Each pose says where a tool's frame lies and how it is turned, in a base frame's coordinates. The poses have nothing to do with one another.
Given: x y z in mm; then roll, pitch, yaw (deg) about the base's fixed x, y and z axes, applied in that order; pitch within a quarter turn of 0, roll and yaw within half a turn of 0.
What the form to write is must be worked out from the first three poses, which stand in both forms.
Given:
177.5, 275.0, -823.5, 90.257, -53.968, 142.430
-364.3, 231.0, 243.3, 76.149, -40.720, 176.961
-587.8, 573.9, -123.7, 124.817, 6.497, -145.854
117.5, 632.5, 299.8, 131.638, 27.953, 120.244
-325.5, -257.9, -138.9, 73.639, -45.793, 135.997
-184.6, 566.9, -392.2, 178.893, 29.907, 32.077
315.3, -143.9, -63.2, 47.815, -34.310, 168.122
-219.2, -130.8, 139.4, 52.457, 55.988, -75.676
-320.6, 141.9, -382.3, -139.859, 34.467, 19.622
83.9, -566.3, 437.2, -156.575, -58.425, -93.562
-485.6, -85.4, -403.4, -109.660, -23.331, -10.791
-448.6, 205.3, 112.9, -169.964, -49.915, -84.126
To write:
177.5, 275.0, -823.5, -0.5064, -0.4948, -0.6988, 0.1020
-364.3, 231.0, 243.3, -0.2891, -0.5707, -0.7435, 0.1949
-587.8, 573.9, -123.7, 0.2849, -0.8381, -0.4568, 0.0878
117.5, 632.5, 299.8, 0.3552, 0.8169, 0.2349, 0.3891
-325.5, -257.9, -138.9, 0.4956, 0.3952, 0.7711, 0.0601
-184.6, 566.9, -392.2, 0.9278, 0.2693, -0.2454, 0.0803
315.3, -143.9, -63.2, -0.3083, -0.3573, -0.8812, 0.0285
-219.2, -130.8, 139.4, 0.5665, 0.0931, -0.6497, 0.4983
-320.6, 141.9, -382.3, -0.9013, -0.0527, 0.3301, 0.2756
83.9, -566.3, 437.2, 0.6574, -0.5550, 0.4564, 0.2269
-485.6, -85.4, -403.4, -0.8080, -0.0407, -0.2176, 0.5461
-448.6, 205.3, 112.9, 0.6952, -0.5777, 0.3652, 0.2227

